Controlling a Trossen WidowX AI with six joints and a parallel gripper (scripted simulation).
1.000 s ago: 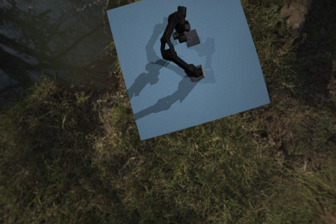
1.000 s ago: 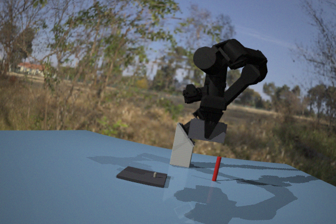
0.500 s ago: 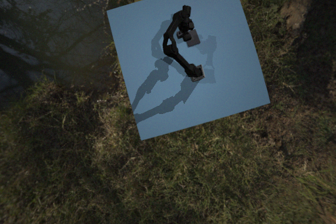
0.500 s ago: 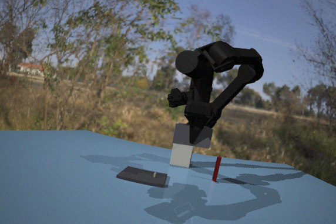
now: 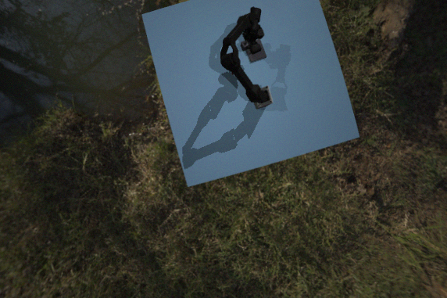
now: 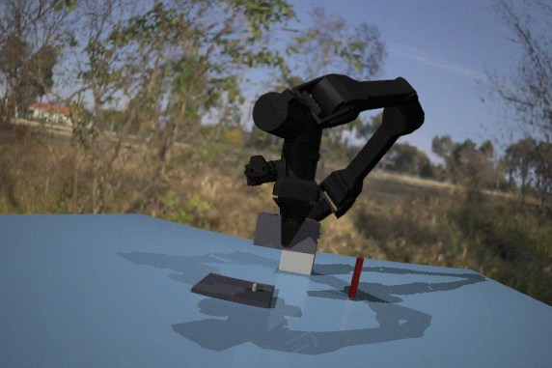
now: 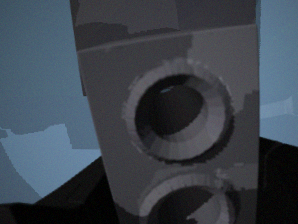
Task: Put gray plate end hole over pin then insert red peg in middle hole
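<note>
Right now my gripper tip is 10 mm past the dark base, 50 mm to the left of it and 90 mm above it. The rest, counted from my gripper tip: gray plate 30 mm above; then red peg 120 mm behind, 140 mm to the left, 60 mm below.
</note>
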